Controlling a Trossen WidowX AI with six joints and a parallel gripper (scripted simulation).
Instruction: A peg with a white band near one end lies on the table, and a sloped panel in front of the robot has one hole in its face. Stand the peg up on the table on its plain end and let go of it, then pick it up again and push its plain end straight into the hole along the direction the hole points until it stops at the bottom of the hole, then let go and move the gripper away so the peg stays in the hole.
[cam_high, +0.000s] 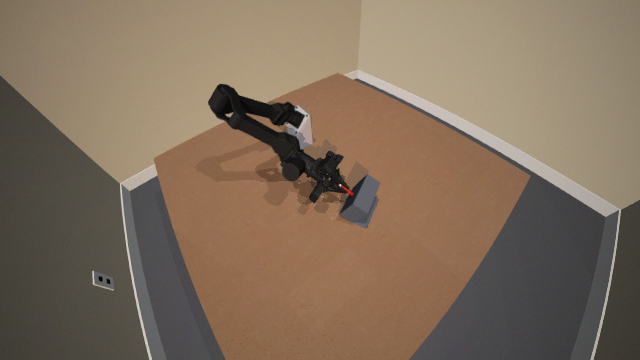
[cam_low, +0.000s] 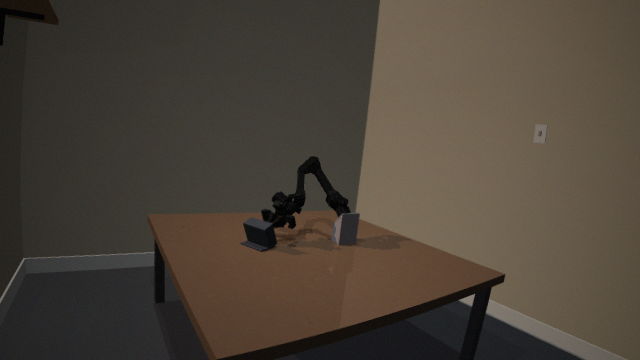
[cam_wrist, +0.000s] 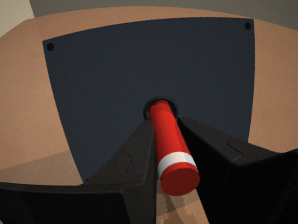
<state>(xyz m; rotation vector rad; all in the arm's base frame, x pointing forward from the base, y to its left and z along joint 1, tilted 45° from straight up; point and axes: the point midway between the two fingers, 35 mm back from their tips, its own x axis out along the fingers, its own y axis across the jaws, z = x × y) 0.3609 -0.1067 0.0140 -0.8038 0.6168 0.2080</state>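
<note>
Right now my gripper tip is 10 mm past the red peg and 10 mm to the left of it. Also, from my gripper tip: flat foot (60 mm ahead, 30 mm to the left, 70 mm below); grey sloped panel (40 mm ahead, 20 mm to the left, 20 mm below).
</note>
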